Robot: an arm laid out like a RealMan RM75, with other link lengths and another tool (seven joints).
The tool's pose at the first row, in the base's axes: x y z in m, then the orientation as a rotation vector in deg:
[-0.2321 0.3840 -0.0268 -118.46 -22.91 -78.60]
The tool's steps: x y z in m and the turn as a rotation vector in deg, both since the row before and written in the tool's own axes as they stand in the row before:
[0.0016 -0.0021 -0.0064 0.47 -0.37 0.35]
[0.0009 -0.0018 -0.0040 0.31 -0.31 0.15]
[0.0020 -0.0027 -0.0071 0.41 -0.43 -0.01]
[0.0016 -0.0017 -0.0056 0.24 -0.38 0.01]
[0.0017 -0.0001 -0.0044 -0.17 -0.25 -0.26]
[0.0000 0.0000 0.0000 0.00 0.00 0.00]
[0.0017 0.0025 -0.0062 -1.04 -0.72 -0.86]
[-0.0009 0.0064 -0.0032 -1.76 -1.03 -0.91]
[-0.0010 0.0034 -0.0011 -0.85 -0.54 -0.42]
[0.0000 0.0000 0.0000 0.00 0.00 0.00]
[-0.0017 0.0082 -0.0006 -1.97 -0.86 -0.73]
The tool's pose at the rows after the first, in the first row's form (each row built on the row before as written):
[-0.2372 0.3814 -0.0229 -118.34 -22.97 -77.81]
[-0.2407 0.3801 -0.0204 -118.31 -23.13 -77.27]
[-0.2464 0.3773 -0.0157 -118.30 -23.57 -76.66]
[-0.2506 0.3748 -0.0121 -118.39 -23.87 -76.17]
[-0.2530 0.3718 -0.0093 -118.73 -24.16 -76.16]
[-0.2530 0.3718 -0.0093 -118.73 -24.16 -76.16]
[-0.2551 0.3657 -0.0068 -120.16 -24.80 -76.44]
[-0.2541 0.3588 -0.0087 -122.41 -25.21 -76.77]
[-0.2534 0.3555 -0.0102 -123.53 -25.40 -76.87]
[-0.2534 0.3555 -0.0102 -123.53 -25.40 -76.87]
[-0.2501 0.3487 -0.0138 -125.82 -25.42 -77.35]

